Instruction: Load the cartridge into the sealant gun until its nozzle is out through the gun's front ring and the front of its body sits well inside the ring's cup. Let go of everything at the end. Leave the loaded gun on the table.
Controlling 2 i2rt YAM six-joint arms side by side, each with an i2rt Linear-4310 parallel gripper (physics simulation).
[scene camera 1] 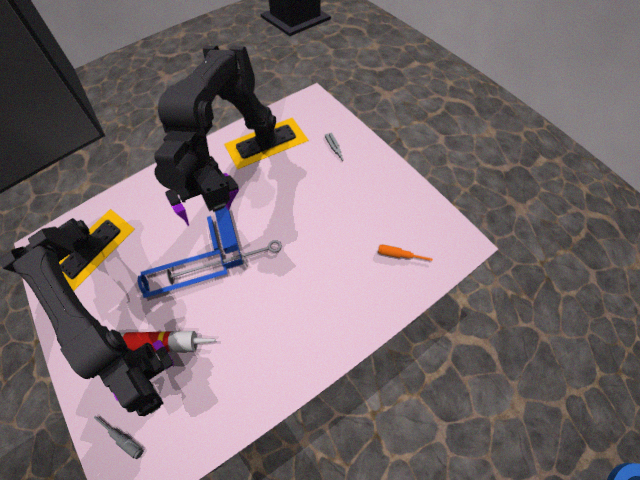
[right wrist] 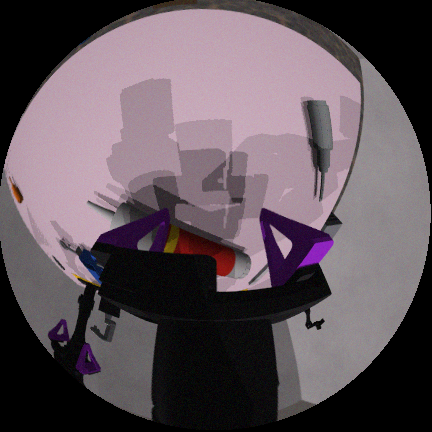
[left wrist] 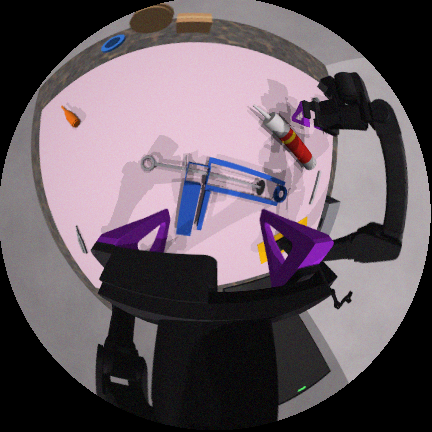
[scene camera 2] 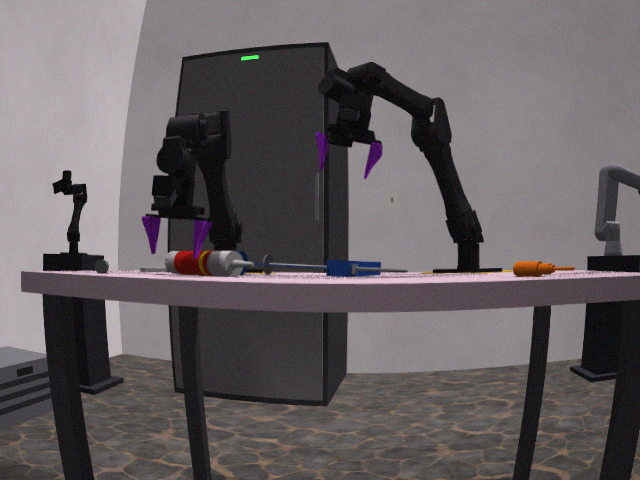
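Where they show: left gripper, between the fingertips: [scene camera 1: 208, 216] [left wrist: 214, 213] [scene camera 2: 342, 173]; right gripper, between the fingertips: [right wrist: 214, 212] [left wrist: 303, 121] [scene camera 2: 173, 256]; left arm's base, origin of its link: [scene camera 1: 266, 142] [right wrist: 91, 284]; right arm's base, origin of its link: [scene camera 1: 91, 249] [left wrist: 284, 240].
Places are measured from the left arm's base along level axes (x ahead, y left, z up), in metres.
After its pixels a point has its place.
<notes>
The red cartridge [scene camera 1: 136, 341] {x 0.478, y -0.556, z 0.049 m} [scene camera 2: 188, 262] {x 0.504, y -0.549, z 0.025 m} [left wrist: 300, 150] {x 0.467, y -0.540, z 0.046 m} [right wrist: 200, 249] {x 0.503, y -0.544, z 0.036 m} with white ends lies on the table, outside the gun, its nozzle toward the picture's right in scene camera 1. The blue sealant gun [scene camera 1: 226, 229] {x 0.280, y -0.241, z 0.031 m} [scene camera 2: 341, 267] {x 0.384, y -0.258, z 0.019 m} [left wrist: 190, 205] {x 0.283, y -0.249, z 0.032 m} lies on its side. Its front ring [left wrist: 275, 192] {x 0.322, y -0.507, z 0.004 m} is at the end nearer the cartridge, and its rod's plate stands inside the frame. My right gripper [scene camera 2: 174, 255] {x 0.566, y -0.551, z 0.037 m} [right wrist: 214, 212] {x 0.566, y -0.551, z 0.037 m} is open and empty, low over the cartridge; one finger partly hides it in the right wrist view. My left gripper [scene camera 2: 343, 174] {x 0.349, y -0.264, z 0.214 m} [left wrist: 214, 213] {x 0.349, y -0.264, z 0.214 m} is open and empty, high above the gun's handle side.
An orange screwdriver [scene camera 1: 395, 252] {x 0.564, y 0.137, z 0.025 m} [scene camera 2: 527, 268] {x 0.565, y 0.128, z 0.015 m} [left wrist: 72, 117] {x 0.550, y 0.120, z 0.024 m} lies at the right in scene camera 1. A grey screwdriver [scene camera 1: 121, 439] {x 0.671, y -0.667, z 0.026 m} [right wrist: 320, 125] {x 0.687, y -0.650, z 0.023 m} lies near the right gripper. A small grey tool [scene camera 1: 332, 142] {x 0.119, y 0.191, z 0.010 m} [left wrist: 81, 240] {x 0.136, y 0.182, z 0.007 m} lies beside the left arm's base.
</notes>
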